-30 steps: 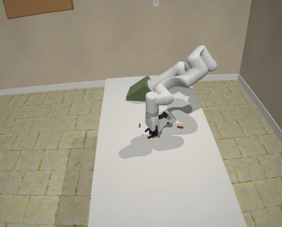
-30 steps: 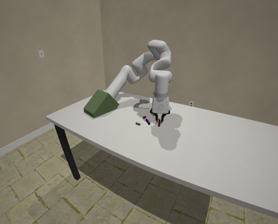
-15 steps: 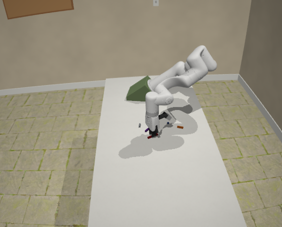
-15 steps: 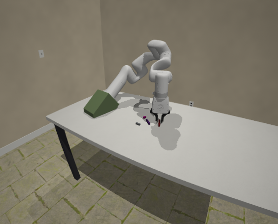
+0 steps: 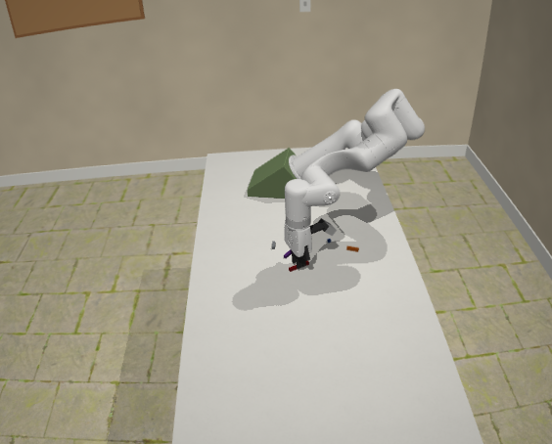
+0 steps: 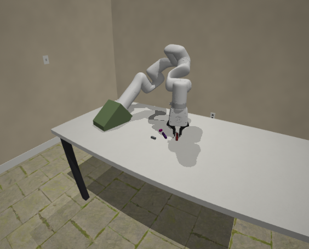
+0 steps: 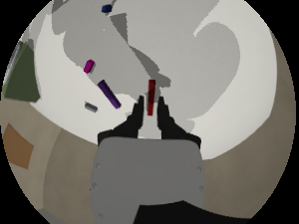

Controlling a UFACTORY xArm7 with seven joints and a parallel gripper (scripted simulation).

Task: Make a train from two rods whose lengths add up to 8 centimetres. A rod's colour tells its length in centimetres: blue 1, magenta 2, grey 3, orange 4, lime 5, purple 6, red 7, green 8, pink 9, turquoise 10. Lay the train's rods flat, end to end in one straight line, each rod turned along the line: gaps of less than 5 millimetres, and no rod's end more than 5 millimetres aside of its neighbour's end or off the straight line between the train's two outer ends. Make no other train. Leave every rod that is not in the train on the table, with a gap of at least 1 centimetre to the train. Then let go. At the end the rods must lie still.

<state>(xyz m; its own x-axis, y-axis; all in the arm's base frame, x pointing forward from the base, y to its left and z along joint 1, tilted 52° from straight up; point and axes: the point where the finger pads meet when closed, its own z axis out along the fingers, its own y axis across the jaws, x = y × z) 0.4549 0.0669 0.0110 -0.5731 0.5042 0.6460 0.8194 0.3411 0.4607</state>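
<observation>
My hand is 30 mm above the red rod. The rest, counted from my hand: magenta rod (120 mm behind, 30 mm below); grey rod (100 mm to the right, 100 mm behind, 30 mm below); purple rod (60 mm behind, 40 mm to the right, 30 mm below).
</observation>
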